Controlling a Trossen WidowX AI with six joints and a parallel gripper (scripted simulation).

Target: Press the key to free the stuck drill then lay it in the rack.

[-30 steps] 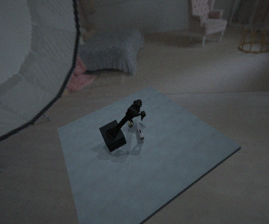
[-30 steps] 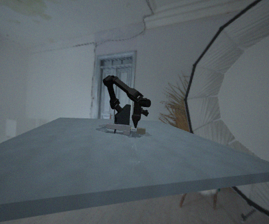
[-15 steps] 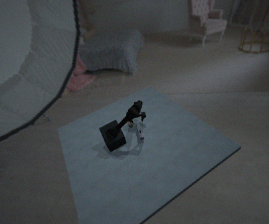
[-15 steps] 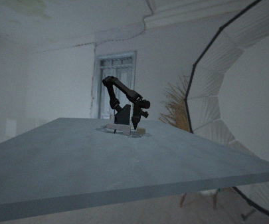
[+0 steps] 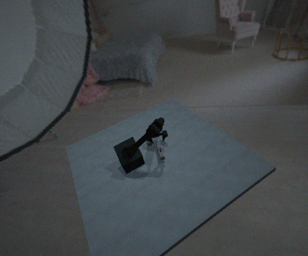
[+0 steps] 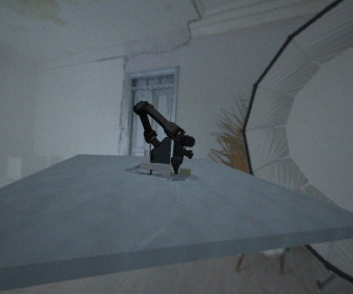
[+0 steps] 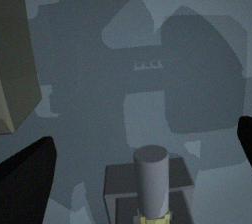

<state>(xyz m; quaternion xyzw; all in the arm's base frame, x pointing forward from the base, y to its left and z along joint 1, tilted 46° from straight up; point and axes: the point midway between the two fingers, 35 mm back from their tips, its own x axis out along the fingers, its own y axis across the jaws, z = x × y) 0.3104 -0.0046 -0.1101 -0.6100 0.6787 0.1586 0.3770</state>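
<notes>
Now: the drill 60 mm to the right of my gripper tip, 20 mm behind it and 20 mm above it. From my gripper tip the other things lie so: grey sleeve 110 mm to the right, 40 mm behind, 10 mm above.
</notes>
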